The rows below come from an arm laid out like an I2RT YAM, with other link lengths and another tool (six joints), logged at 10 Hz.
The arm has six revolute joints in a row. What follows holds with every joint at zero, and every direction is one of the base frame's.
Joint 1 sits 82.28 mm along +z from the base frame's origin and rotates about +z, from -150 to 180 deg.
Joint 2 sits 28 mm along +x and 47.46 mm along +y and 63.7 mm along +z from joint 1 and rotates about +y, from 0 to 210 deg.
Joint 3 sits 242.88 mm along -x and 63.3 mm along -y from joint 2 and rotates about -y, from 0 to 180 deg.
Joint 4 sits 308.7 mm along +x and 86.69 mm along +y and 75.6 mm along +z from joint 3 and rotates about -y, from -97 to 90 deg.
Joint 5 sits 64.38 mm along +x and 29.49 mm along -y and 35.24 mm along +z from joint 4 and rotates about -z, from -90 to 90 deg.
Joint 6 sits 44.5 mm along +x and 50.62 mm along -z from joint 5 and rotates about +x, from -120 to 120 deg.
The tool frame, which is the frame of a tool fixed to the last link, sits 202 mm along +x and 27 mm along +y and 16 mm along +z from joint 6; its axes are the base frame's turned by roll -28.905, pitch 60.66 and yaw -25.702 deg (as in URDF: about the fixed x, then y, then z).
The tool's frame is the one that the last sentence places.
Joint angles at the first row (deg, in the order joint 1, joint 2, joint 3, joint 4, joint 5, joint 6):
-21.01, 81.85, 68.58, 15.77, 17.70, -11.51
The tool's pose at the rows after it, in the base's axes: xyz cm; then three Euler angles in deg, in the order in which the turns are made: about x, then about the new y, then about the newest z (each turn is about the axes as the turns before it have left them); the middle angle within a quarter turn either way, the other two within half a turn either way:
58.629, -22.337, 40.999, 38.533, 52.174, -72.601
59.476, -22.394, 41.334, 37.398, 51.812, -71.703
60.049, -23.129, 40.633, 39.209, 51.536, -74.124
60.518, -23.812, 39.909, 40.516, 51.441, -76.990
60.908, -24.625, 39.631, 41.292, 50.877, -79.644
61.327, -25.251, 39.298, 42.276, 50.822, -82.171
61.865, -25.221, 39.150, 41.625, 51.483, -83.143
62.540, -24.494, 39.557, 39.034, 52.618, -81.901
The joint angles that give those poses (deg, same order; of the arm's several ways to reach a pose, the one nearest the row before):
-20.73, 83.71, 69.93, 18.96, 16.77, -11.68
-20.52, 85.71, 71.64, 20.04, 16.75, -11.86
-20.43, 87.80, 72.91, 20.36, 18.15, -12.36
-20.36, 89.67, 73.80, 21.14, 19.53, -13.83
-20.39, 91.57, 75.01, 22.25, 20.98, -15.52
-20.39, 93.28, 76.39, 22.50, 22.07, -17.01
-20.21, 94.45, 77.23, 23.15, 22.10, -18.78
-19.85, 95.07, 77.99, 23.82, 20.97, -20.42

